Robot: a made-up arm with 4 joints.
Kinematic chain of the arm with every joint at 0, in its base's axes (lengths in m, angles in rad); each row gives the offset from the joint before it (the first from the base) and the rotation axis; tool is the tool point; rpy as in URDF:
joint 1: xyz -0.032 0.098 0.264 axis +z
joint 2: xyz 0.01 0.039 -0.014 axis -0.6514 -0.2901 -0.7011
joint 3: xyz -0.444 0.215 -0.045 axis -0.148 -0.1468 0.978
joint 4: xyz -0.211 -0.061 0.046 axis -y
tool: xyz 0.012 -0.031 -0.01 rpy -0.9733 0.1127 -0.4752
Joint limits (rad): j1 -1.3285..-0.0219 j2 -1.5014..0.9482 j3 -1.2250..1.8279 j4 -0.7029..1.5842
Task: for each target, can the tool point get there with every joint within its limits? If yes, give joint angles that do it. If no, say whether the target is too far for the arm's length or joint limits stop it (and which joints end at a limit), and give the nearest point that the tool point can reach.
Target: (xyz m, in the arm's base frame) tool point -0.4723 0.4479 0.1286
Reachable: yes | joints -0.2475 0.4617 0.5684 -0.1176
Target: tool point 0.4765 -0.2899 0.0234
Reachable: no: joint limits stop it (at a limit: joint 1, joint 2, joint 4) | nearest point -0.1766 -0.1899 0.2405 | short by 0.695 m
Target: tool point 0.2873 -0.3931 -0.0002
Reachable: no: joint limits stop it (at a limit: joint 1, joint 2, joint 4) | nearest point -0.1957 -0.2270 0.2148 | short by 0.554 m
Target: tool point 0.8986 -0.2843 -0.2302
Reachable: no: too far | nearest point 0.4777 0.4435 -0.1452 | short by 0.845 m
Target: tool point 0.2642 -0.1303 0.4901
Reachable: no: joint limits stop it (at a limit: joint 1, joint 2, joint 3, joint 4) | nearest point -0.1681 -0.1676 0.2619 | short by 0.490 m
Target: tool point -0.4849 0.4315 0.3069
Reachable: yes | joints -1.2156 -0.9515 0.4002 0.4230
